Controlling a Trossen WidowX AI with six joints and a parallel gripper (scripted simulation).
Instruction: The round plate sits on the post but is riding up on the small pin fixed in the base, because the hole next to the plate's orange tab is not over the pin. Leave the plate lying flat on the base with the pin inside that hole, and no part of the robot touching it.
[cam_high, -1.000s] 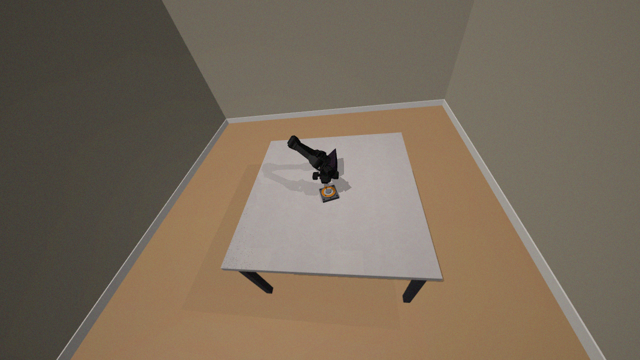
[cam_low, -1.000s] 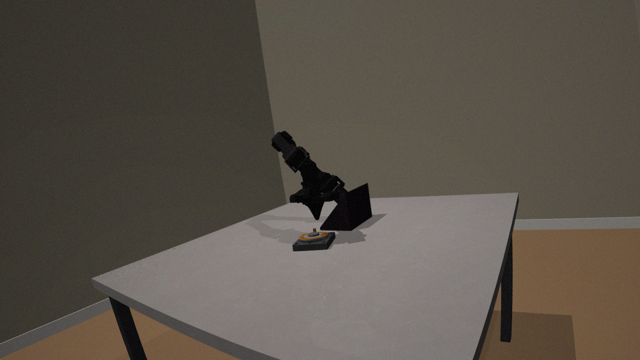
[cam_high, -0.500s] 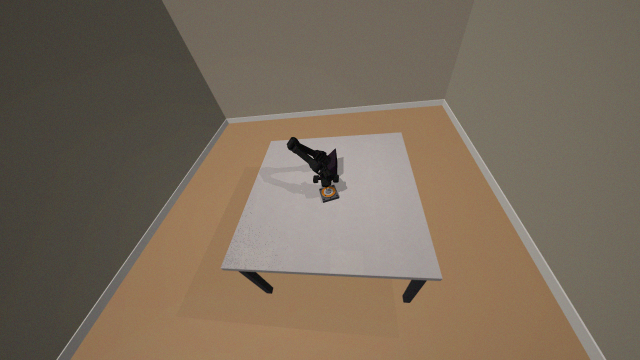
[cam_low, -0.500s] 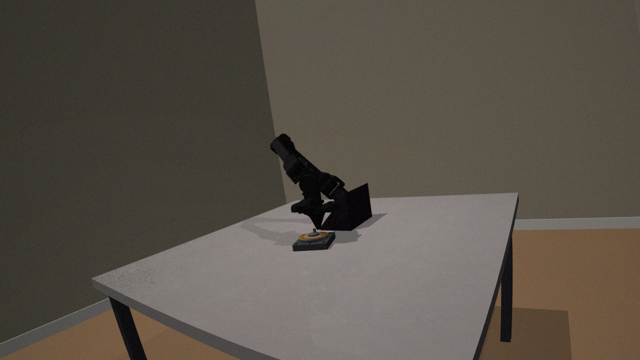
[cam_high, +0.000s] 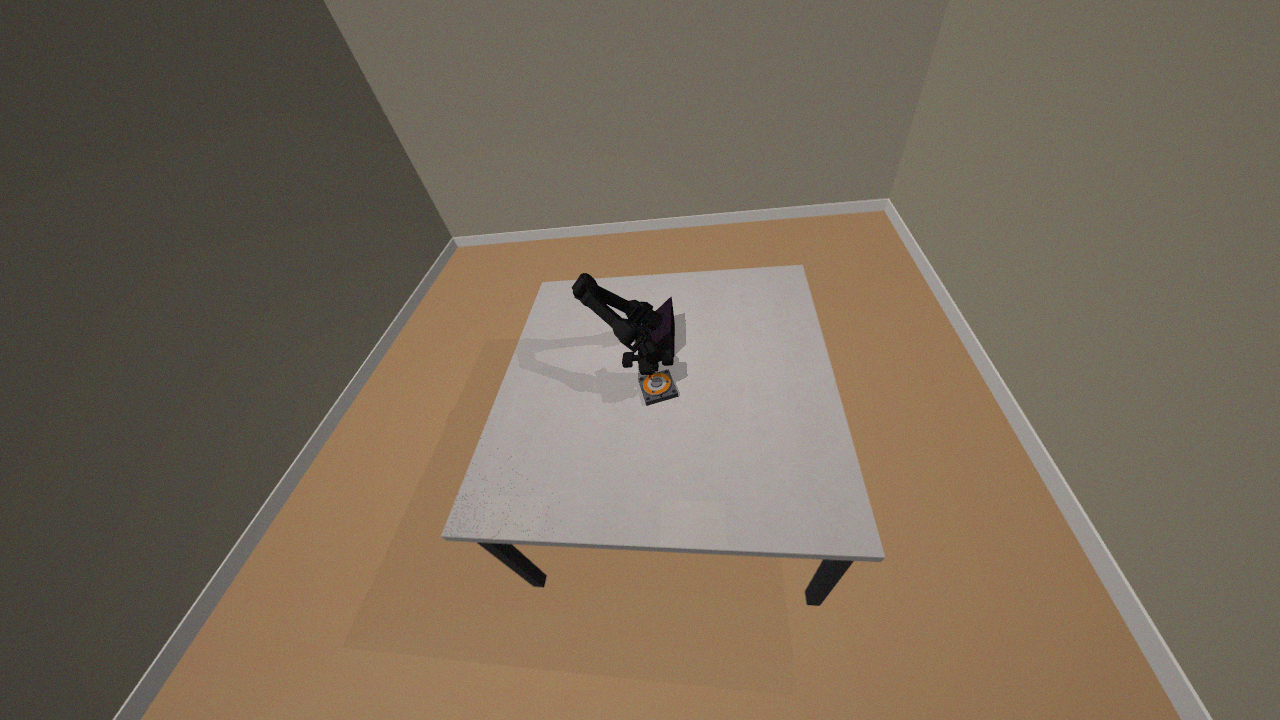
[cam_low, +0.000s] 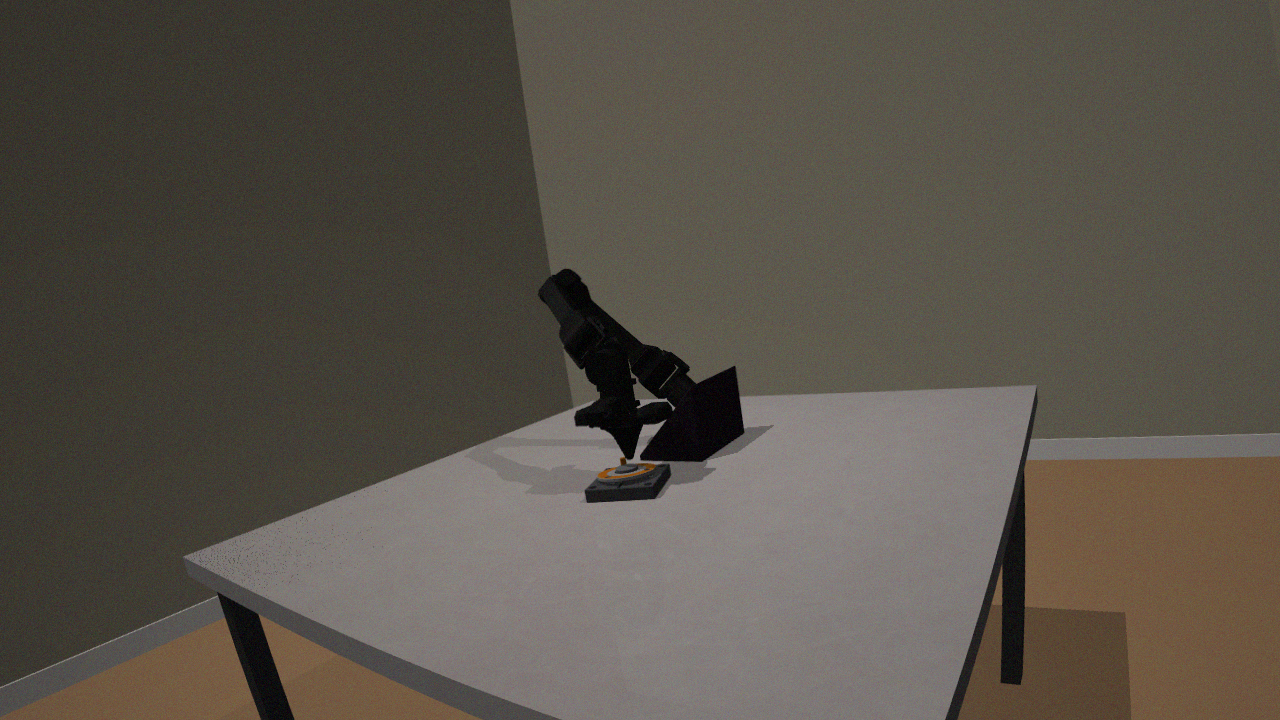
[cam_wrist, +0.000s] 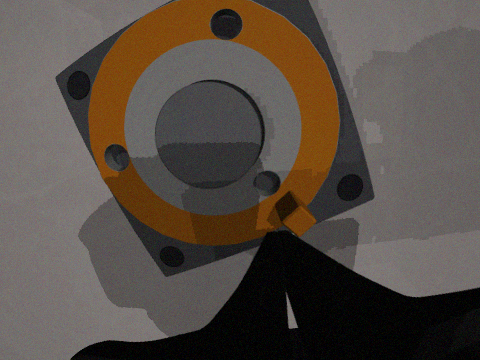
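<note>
Right now the base is 40 mm ahead of my gripper tip, 30 mm to the left of it and 20 mm below it.
</note>
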